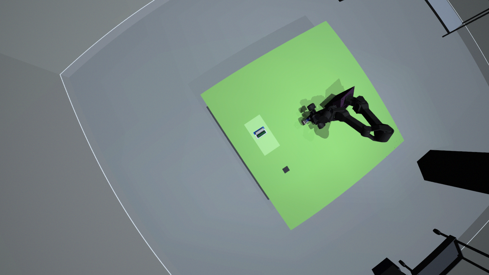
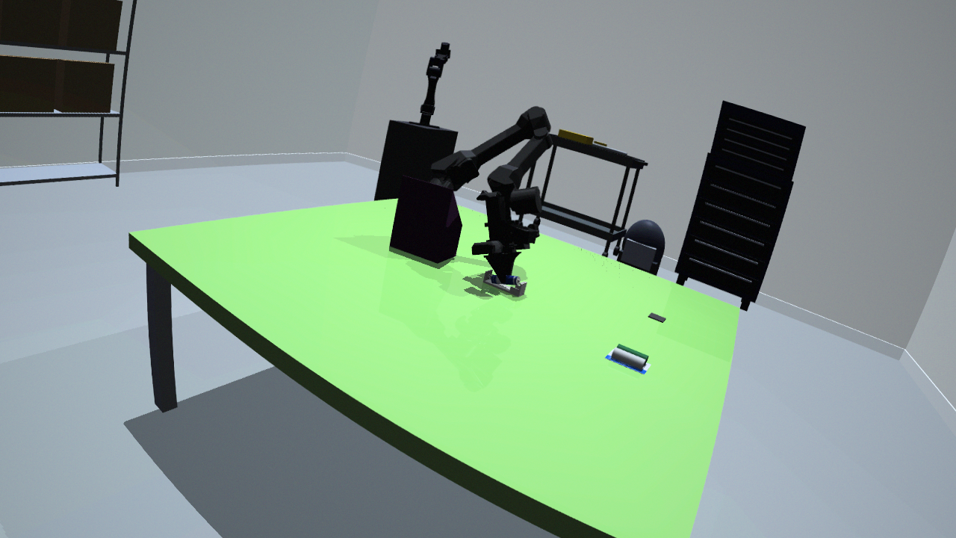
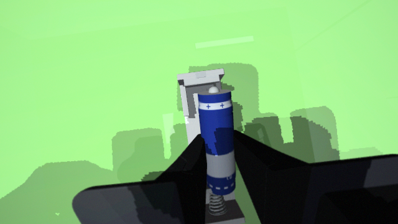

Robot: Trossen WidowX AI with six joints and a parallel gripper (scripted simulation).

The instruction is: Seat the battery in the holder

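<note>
The battery is 1 cm above my gripper tip. Round my gripper tip: dark square 34 cm ahead, 25 cm to the left, 2 cm below.
</note>
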